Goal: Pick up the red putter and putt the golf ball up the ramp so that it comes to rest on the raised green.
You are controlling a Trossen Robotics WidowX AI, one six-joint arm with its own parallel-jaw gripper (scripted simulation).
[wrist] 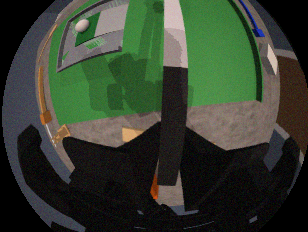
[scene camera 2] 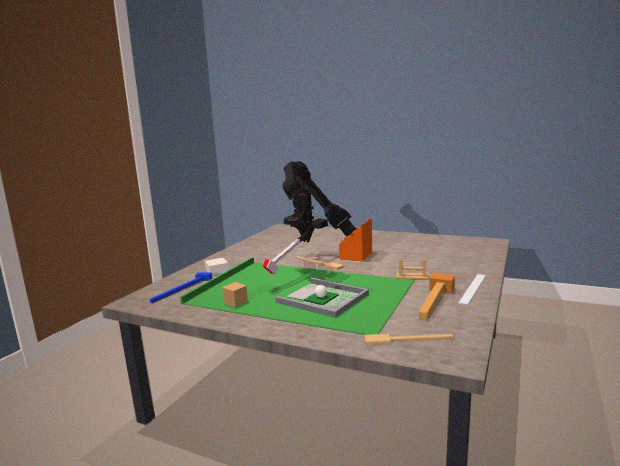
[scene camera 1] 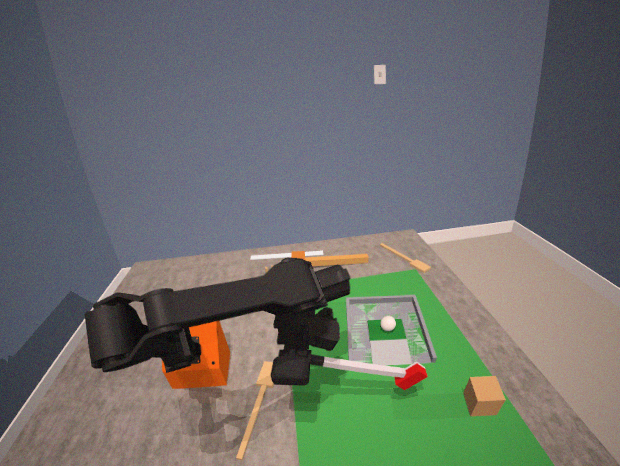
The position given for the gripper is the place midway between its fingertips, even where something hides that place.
In view: the gripper (scene camera 1: 299, 367), a wooden mallet (scene camera 2: 439, 283), a wooden cube (scene camera 1: 483, 395), a wooden spatula (scene camera 1: 264, 381) and a green mat (scene camera 1: 338, 410).
The gripper is seen too in the wrist view (wrist: 168, 126) and in scene camera 2 (scene camera 2: 306, 242). The green mat also shows in the wrist view (wrist: 130, 81) and in scene camera 2 (scene camera 2: 368, 316). The wrist view misses the wooden cube: it is out of frame.
